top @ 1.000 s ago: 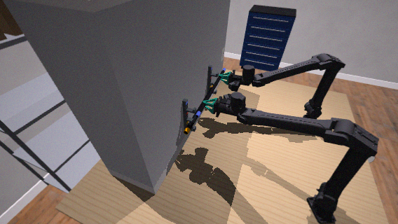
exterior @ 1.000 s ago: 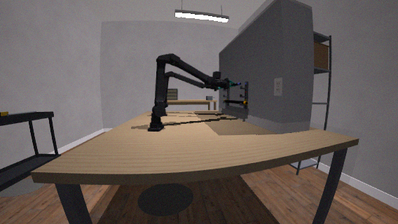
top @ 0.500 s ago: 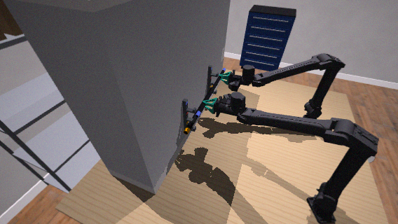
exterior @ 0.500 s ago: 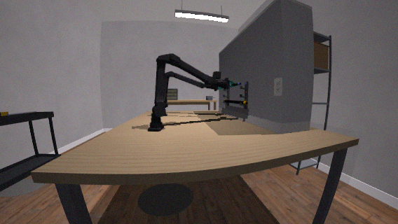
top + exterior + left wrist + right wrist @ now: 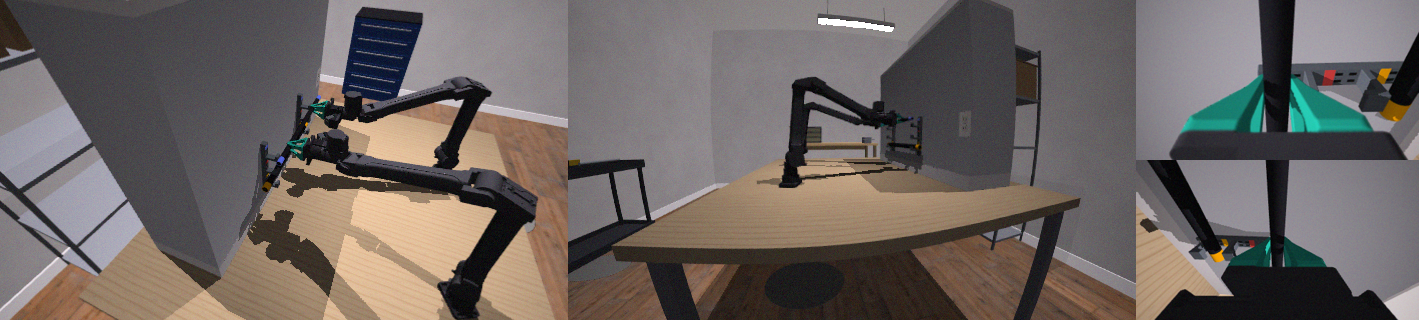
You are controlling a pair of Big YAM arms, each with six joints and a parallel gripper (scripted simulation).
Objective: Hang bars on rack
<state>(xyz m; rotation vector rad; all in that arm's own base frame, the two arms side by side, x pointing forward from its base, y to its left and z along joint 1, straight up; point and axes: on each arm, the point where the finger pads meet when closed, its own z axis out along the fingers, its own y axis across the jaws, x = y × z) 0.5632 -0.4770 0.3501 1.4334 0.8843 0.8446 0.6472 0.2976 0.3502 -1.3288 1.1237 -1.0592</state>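
Right now the blue-ended bar is 1 cm behind my left hand and 15 cm to the right of it. From my left hand the other things lie so: orange-ended bar: 5 cm ahead, 16 cm to the right, 17 cm below; then grey wall block: 24 cm ahead, 19 cm to the right, 10 cm above.
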